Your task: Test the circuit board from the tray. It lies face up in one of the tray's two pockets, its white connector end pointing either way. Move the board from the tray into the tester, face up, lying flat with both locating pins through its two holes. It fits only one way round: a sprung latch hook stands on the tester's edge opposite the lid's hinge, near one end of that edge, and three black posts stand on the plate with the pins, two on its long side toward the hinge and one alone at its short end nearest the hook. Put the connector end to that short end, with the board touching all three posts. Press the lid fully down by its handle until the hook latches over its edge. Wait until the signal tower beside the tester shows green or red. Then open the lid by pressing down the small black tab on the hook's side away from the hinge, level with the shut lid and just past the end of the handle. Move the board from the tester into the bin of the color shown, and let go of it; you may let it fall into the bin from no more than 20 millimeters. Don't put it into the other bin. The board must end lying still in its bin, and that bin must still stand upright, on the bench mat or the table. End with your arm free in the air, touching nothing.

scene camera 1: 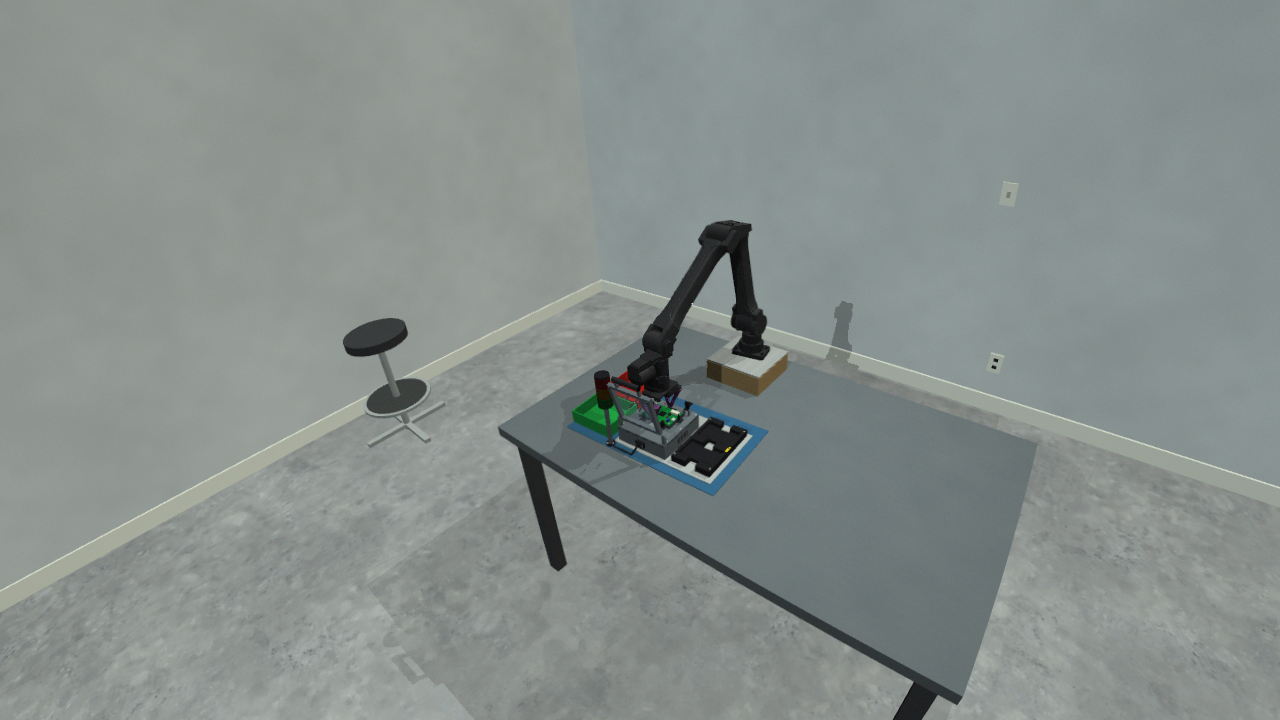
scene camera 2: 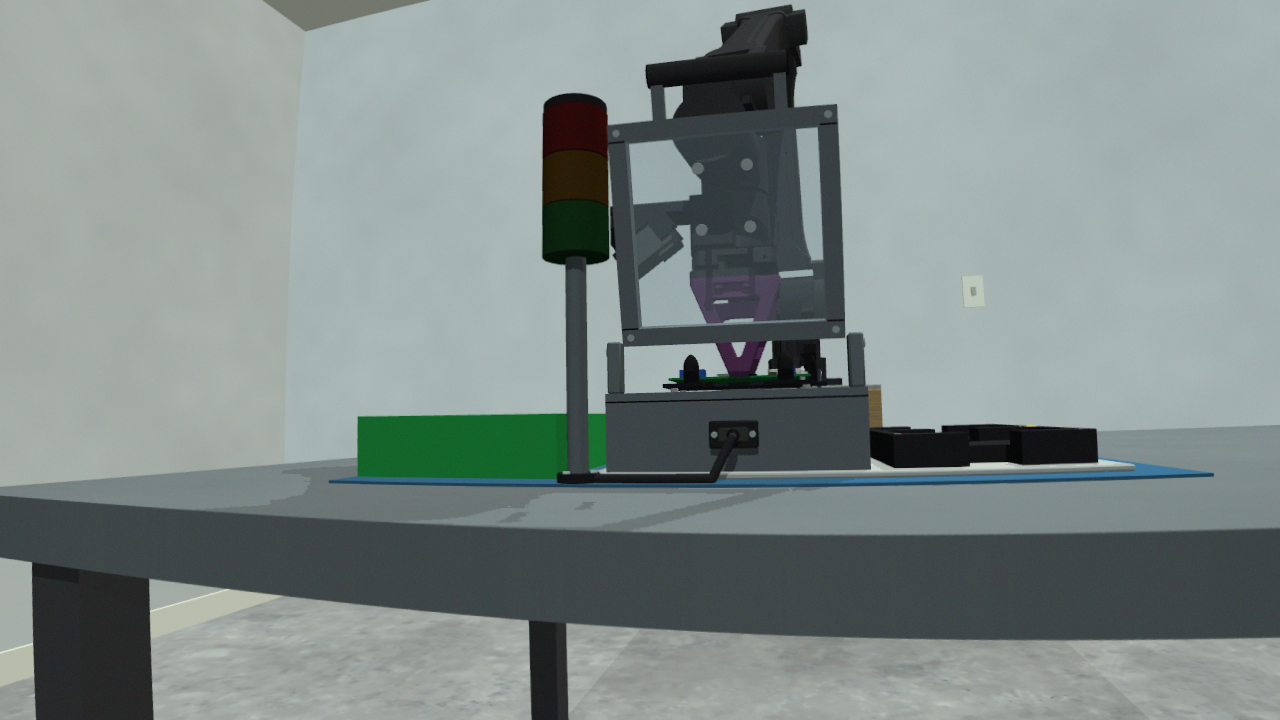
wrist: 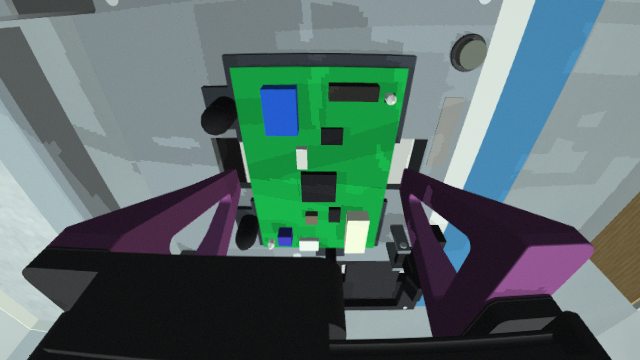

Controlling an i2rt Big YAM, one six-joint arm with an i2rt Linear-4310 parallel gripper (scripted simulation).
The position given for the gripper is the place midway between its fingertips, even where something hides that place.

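Note:
A green bin (scene camera 2: pixel 510 446), (scene camera 1: pixel 588 414) is part of the robot's scene, though in the wrist view the bin is out of frame. A green circuit board (scene camera 2: pixel 772 373), (wrist: pixel 318 140) is there too, along with a grey tester (scene camera 2: pixel 806 437). The gripper itself can be seen as well (scene camera 2: pixel 741 379), (scene camera 1: pixel 661 413), (wrist: pixel 320 178).

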